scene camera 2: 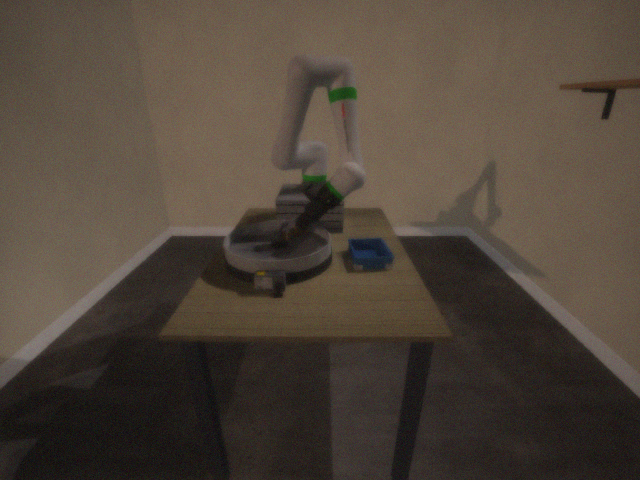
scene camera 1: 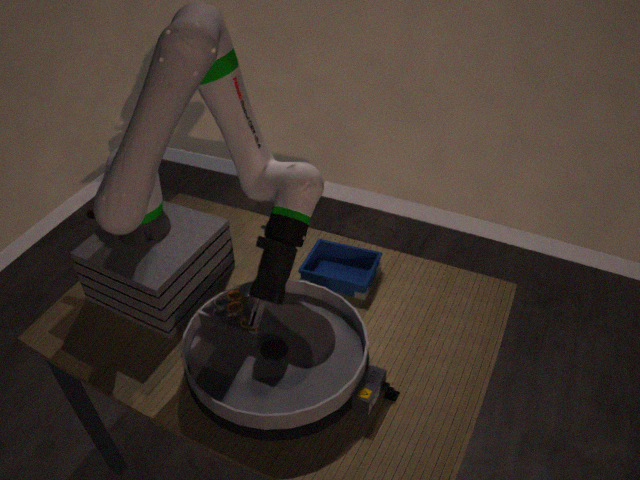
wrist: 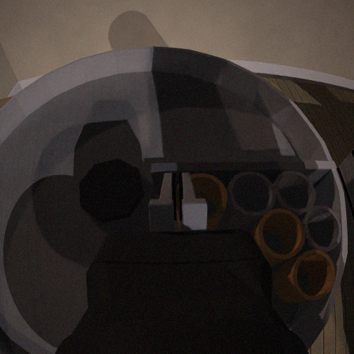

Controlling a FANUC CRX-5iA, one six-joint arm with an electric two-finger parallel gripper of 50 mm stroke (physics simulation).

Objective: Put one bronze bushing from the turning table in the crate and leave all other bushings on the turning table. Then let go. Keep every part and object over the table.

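Frame: origin at the arm's base, x right, y ahead, z up, level; millimetres.
Seen in the pictures: gripper, between the fingertips: (scene camera 2: pixel 284 231) (scene camera 1: pixel 253 326); arm's base, origin of its link: (scene camera 2: pixel 314 190) (scene camera 1: pixel 144 230).
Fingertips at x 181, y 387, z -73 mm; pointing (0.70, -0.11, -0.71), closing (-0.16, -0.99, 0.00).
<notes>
Offsets run from my fingertips to a thing's top centre. "pt": to the spot under its first point. Level surfaces: height alone.
My gripper (scene camera 1: pixel 253 321) (wrist: pixel 177 186) is low inside the turning table (scene camera 1: pixel 279 419) (scene camera 2: pixel 279 264), its fingers nearly together. They are shut on the left wall of a bronze bushing {dz +1, dx -10, dy -16 mm} (wrist: pixel 220 192) (scene camera 1: pixel 248 328); one finger is inside the ring, the other outside. Whether the bushing touches the floor of the turning table is unclear. Two more bronze bushings (wrist: pixel 277 213) (wrist: pixel 285 287) lie to the right in the wrist view, beside several grey rings (wrist: pixel 272 192). The blue crate {dz -41, dx -330, dy +122 mm} (scene camera 1: pixel 337 267) (scene camera 2: pixel 370 254) stands beside the turning table; no bushing shows in it.
A straight dark partition (wrist: pixel 240 167) runs close beyond the held bushing. The turning table has a raised round rim. A grey box {pt dz -33, dx +67, dy +300 mm} (scene camera 1: pixel 374 384) (scene camera 2: pixel 269 281) with a yellow label sits at its outer side. The arm's stacked base block (scene camera 1: pixel 160 258) stands behind on the wooden table {dz -91 mm} (scene camera 1: pixel 434 320).
</notes>
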